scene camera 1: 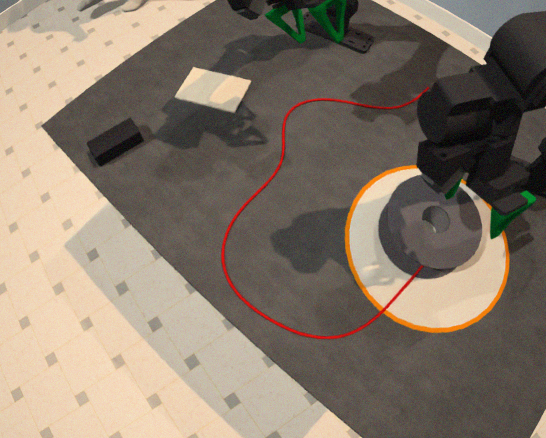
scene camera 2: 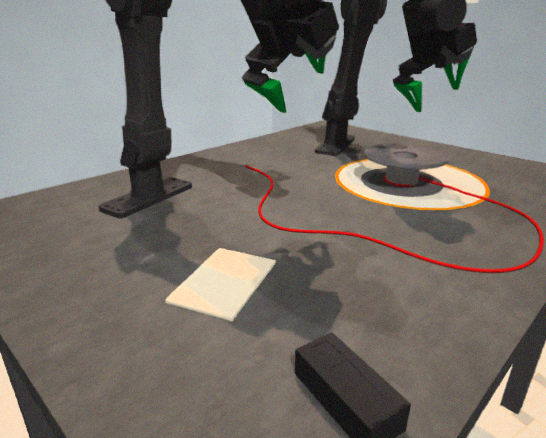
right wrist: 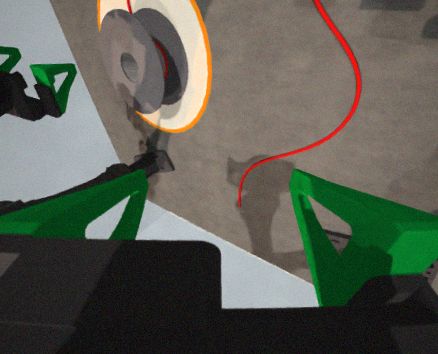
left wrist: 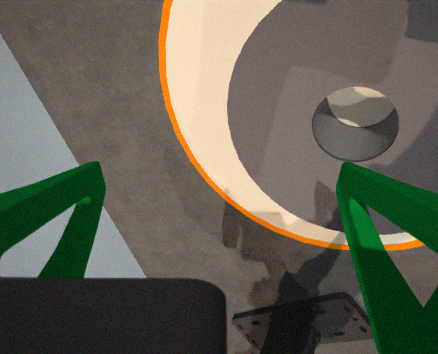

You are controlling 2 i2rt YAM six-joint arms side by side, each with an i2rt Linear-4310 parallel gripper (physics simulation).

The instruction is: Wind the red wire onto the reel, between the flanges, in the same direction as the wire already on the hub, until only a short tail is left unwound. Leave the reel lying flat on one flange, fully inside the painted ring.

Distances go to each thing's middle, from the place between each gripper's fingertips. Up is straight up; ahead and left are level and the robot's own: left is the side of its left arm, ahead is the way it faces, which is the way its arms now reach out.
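From my left hand: cream rectangular plate (scene camera 2: 221,286) 590 mm to the right, 20 mm ahead, 180 mm below; black block (scene camera 1: 124,136) 270 mm ahead, 620 mm to the right, 170 mm below; grey reel (scene camera 1: 406,241) 40 mm behind, 30 mm to the right, 150 mm below.
From my right hand: grey reel 320 mm to the left, 20 mm ahead, 200 mm below; black block 260 mm to the right, 330 mm ahead, 220 mm below. Cream rectangular plate: my right gripper 230 mm above it, 230 mm to the left of it, 80 mm short of it.
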